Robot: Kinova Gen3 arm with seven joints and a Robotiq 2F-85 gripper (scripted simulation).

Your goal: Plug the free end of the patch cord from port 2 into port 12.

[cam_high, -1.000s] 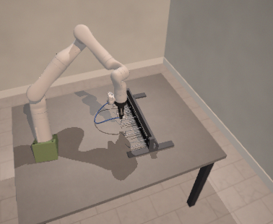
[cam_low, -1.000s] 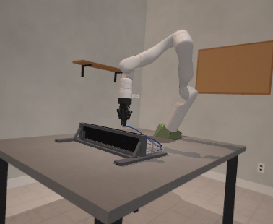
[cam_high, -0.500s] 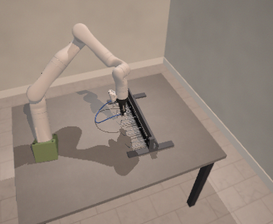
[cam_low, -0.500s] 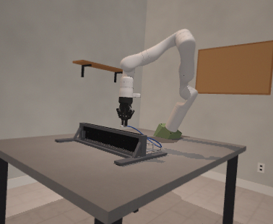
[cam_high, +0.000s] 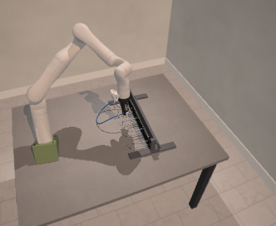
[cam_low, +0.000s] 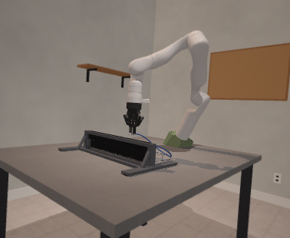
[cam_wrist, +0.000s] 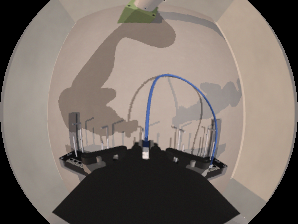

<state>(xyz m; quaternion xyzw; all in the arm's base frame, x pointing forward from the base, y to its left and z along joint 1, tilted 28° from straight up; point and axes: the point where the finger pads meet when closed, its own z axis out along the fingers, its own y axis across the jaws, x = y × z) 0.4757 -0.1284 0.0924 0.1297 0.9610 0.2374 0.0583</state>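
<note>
The white plug is 1 cm ahead of my hand and 1 cm below it.
</note>
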